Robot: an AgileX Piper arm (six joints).
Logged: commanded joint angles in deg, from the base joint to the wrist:
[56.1 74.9 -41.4 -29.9 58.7 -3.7]
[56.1 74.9 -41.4 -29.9 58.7 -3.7]
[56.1 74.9 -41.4 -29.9 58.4 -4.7]
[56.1 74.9 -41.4 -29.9 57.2 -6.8]
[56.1 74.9 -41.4 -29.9 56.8 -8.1]
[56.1 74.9 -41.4 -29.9 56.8 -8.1]
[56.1 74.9 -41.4 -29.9 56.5 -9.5]
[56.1 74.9 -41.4 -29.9 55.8 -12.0]
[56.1 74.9 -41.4 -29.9 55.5 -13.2]
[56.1 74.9 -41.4 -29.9 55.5 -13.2]
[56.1 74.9 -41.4 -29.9 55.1 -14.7]
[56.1 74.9 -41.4 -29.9 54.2 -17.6]
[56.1 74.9 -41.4 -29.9 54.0 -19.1]
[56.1 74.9 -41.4 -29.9 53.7 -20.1]
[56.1 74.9 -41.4 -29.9 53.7 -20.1]
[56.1 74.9 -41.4 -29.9 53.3 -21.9]
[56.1 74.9 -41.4 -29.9 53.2 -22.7]
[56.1 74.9 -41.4 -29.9 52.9 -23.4]
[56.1 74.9 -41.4 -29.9 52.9 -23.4]
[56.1 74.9 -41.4 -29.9 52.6 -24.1]
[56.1 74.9 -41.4 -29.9 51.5 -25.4]
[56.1 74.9 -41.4 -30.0 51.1 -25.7]
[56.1 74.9 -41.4 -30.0 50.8 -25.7]
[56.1 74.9 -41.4 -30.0 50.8 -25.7]
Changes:
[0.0 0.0 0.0 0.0 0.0 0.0]
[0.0 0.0 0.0 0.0 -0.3 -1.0]
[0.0 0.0 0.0 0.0 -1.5 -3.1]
[0.0 0.0 0.0 0.0 -1.9 -4.4]
[0.0 0.0 0.0 0.0 -1.9 -4.4]
[0.0 0.0 0.0 0.0 -2.2 -5.8]
[0.0 0.0 0.0 0.0 -2.9 -8.3]
[0.0 0.0 0.0 0.0 -3.2 -9.5]
[0.0 0.0 0.0 0.0 -3.2 -9.5]
[0.0 0.0 0.0 0.0 -3.6 -11.0]
[0.0 0.0 0.0 0.0 -4.5 -13.9]
[0.0 0.0 0.0 0.0 -4.7 -15.4]
[0.0 0.0 0.0 0.0 -5.0 -16.4]
[0.0 0.0 0.0 0.0 -5.0 -16.4]
[0.0 0.0 0.0 0.0 -5.4 -18.2]
[0.0 0.0 0.0 0.0 -5.5 -19.0]
[0.0 0.0 0.0 0.0 -5.8 -19.7]
[0.0 0.0 0.0 0.0 -5.8 -19.7]
[0.0 0.0 0.0 0.0 -6.1 -20.4]
[0.0 0.0 0.0 0.0 -7.2 -21.7]
[0.0 0.0 0.0 -0.1 -7.6 -22.0]
[0.0 0.0 0.0 -0.1 -7.9 -22.0]
[0.0 0.0 0.0 -0.1 -7.9 -22.0]

